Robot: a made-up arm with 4 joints.
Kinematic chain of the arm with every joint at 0, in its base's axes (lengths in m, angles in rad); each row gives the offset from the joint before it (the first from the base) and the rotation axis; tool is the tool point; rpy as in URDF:
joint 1: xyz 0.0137 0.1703 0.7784 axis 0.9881 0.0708 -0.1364
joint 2: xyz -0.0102 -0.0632 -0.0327 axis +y
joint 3: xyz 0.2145 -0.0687 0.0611 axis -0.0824 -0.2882 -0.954
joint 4: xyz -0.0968 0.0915 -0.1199 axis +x
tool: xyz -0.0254 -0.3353 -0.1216 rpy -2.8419 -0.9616 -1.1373
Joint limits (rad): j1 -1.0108..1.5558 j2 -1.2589..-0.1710 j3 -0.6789..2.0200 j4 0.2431..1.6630
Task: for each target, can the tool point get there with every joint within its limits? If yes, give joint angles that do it. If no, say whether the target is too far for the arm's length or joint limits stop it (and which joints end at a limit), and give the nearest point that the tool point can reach.
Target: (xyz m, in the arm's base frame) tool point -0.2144 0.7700 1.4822
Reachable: no: too far | nearest point 0.0620 0.5567 0.8168 | short by 0.751 m
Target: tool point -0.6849 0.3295 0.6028
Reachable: no: joint limits stop it (at a limit: joint 2, joint 3, joint 4) | nearest point -0.0592 0.3984 0.4851 | short by 0.640 m
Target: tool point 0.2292 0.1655 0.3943
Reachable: yes | joints 0.4658 -0.5848 -0.4432 1.0221
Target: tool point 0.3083 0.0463 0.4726
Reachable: yes | joints 0.7558 -1.0081 -0.1080 0.5785
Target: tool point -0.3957 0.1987 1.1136
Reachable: no: joint limits stop it (at a limit: joint 1, joint 2, joint 3, joint 4) | nearest point -0.0313 0.5460 0.7640 | short by 0.613 m
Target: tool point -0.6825 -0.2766 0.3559
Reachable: no: too far | nearest point -0.0265 -0.0630 0.4829 | short by 0.702 m
